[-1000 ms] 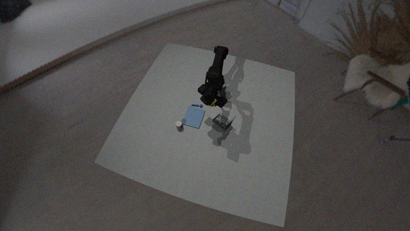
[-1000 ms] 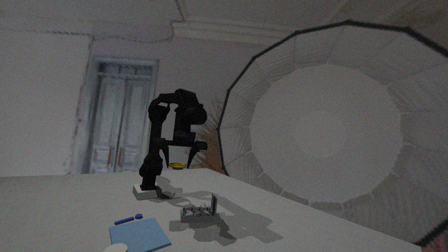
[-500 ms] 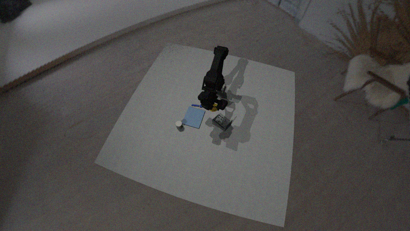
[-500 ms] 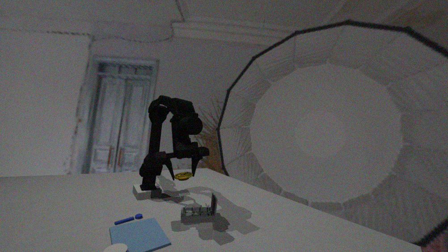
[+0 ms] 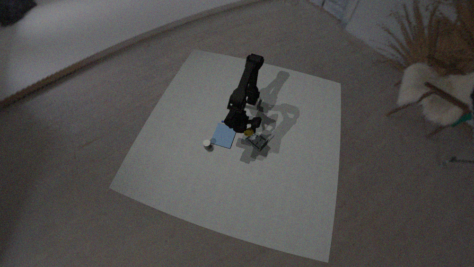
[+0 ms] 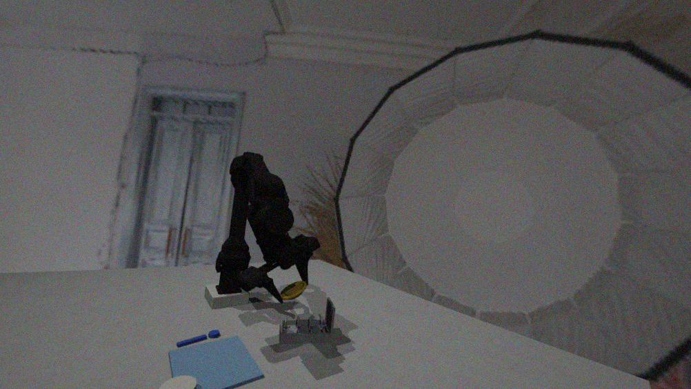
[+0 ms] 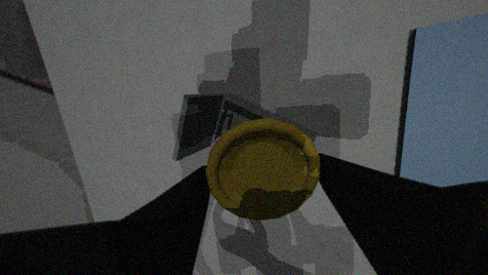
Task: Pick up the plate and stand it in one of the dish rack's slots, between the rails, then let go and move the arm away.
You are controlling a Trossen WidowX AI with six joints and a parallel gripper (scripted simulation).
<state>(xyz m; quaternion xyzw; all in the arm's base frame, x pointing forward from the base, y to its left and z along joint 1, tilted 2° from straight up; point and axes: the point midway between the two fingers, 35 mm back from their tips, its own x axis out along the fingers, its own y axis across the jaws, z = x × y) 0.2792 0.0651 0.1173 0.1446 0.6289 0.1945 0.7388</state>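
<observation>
My gripper tip is now 9 cm above the grey dish rack, 4 cm to the right of it and 1 cm past it. Round my gripper tip: yellow plate (1 cm above); then light blue mat (16 cm to the right, 11 cm below, 2 cm ahead); then blue spoon (17 cm to the right, 11 cm below, 8 cm behind).
</observation>
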